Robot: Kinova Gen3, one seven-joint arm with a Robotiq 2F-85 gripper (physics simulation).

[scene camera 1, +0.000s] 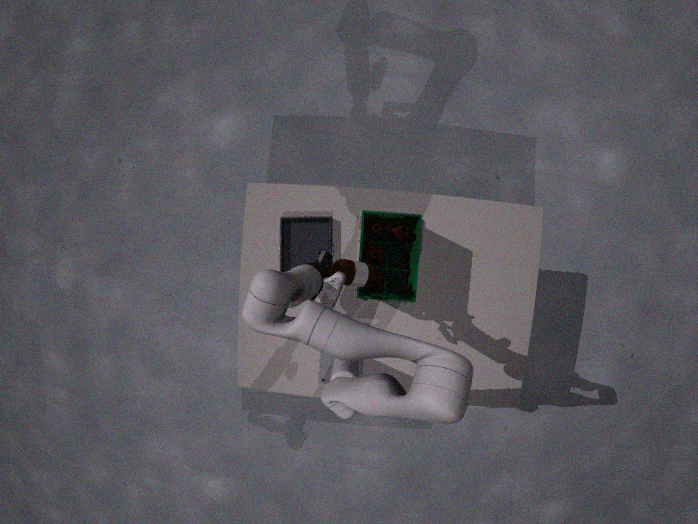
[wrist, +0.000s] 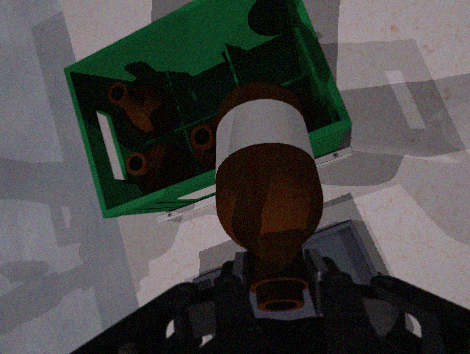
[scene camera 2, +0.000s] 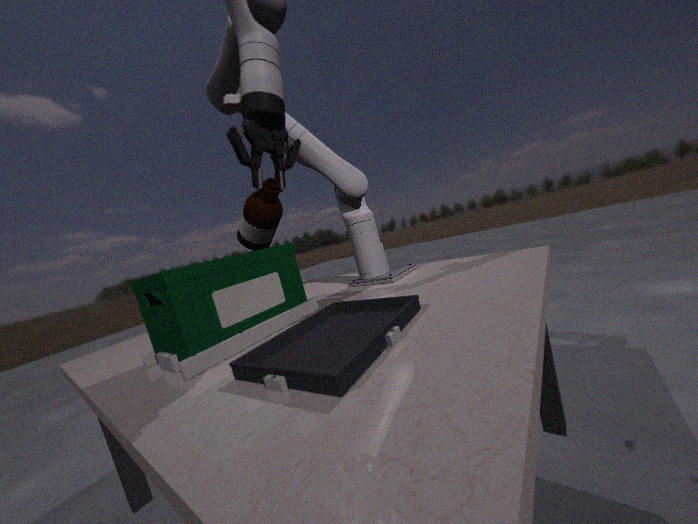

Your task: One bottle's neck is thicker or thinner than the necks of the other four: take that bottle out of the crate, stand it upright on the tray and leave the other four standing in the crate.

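Frame: origin at the arm's base, x right, y down, z ahead, level; centimetres.
Seen in the pictures: gripper, between the fingertips: [scene camera 1: 328, 269] [wrist: 276, 266] [scene camera 2: 269, 191]; arm's base, origin of its link: [scene camera 1: 346, 360] [scene camera 2: 374, 275].
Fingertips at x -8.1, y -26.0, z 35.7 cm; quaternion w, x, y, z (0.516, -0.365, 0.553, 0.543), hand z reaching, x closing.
Pixels of each thing's middle, then the offset from my fingertips to it. Level surfaces: height alone.
- brown bottle, middle of its body: [wrist: 267, 190] [scene camera 2: 262, 212] [scene camera 1: 345, 272] dx +4.7, dy +3.0, dz -0.3 cm
- green crate, middle of its body: [wrist: 214, 116] [scene camera 2: 229, 298] [scene camera 1: 386, 256] dx +17.2, dy +18.8, dz +5.8 cm
- pale table, height of its surface: dy +27.5 cm
- low white rail, middle of its body: [wrist: 249, 187] [scene camera 2: 264, 329] [scene camera 1: 358, 254] dx +7.3, dy +26.0, dz +5.2 cm
My gripper [scene camera 1: 331, 270] [scene camera 2: 269, 179] [wrist: 276, 266] is shut on the neck of a brown bottle [scene camera 1: 345, 272] [scene camera 2: 263, 208] [wrist: 270, 195] with a white label. The bottle hangs tilted in the air, its base swung towards the green crate [scene camera 1: 418, 253] [scene camera 2: 183, 315] [wrist: 165, 35] and higher than the crate's rim. In the wrist view three bottle necks show in the crate: one bottle [wrist: 118, 93] at the upper left, one [wrist: 136, 163] below it, one [wrist: 202, 136] beside the held bottle. A fourth is hard to make out. The dark tray [scene camera 1: 304, 242] [scene camera 2: 338, 338] [wrist: 345, 250] holds no bottle.
The pale table [scene camera 1: 501, 253] [scene camera 2: 451, 417] carries the crate and the tray side by side. A low white rail [scene camera 2: 248, 338] runs along the crate's foot on the tray side. Small white clips [scene camera 2: 275, 382] hold the tray's edge. Arm shadows cross the table.
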